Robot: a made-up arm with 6 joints.
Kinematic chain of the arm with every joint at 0, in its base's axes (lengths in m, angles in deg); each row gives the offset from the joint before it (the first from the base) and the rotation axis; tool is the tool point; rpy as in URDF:
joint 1: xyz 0 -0.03 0.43 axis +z
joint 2: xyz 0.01 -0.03 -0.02 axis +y
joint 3: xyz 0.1 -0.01 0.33 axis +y
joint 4: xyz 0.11 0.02 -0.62 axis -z
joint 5: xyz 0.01 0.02 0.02 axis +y
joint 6: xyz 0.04 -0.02 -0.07 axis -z
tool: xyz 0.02 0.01 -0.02 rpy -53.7 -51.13 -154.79
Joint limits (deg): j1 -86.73..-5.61 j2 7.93..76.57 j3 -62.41..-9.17 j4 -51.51..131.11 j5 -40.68..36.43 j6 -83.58..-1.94
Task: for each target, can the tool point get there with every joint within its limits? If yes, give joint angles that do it. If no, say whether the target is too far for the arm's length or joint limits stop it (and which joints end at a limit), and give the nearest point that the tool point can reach.
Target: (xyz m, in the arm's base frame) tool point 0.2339 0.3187 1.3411
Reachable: no: joint limits stop it (at a limit: joint 1, joint 2, joint 3, joint 5, joint 6) | nearest point 0.7813 -0.0485 0.5151 | short by 1.057 m
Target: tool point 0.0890 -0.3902 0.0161
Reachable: yes | joints -77.50 15.88 -16.59 -6.58 -5.07 -60.46
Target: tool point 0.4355 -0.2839 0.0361
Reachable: yes | joints -29.46 20.35 -33.71 48.56 26.98 -71.52
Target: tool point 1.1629 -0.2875 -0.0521
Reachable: no: too far | nearest point 0.7500 -0.1961 0.1134 | short by 0.454 m
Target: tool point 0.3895 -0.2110 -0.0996
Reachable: yes | joints -12.54 43.03 -44.75 116.34 -4.16 -14.55
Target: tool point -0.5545 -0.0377 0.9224
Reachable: no: joint limits stop it (at a limit: joint 2, joint 3, joint 4, joint 5, joint 6) | nearest point -0.2386 -0.0333 0.1077 | short by 0.874 m
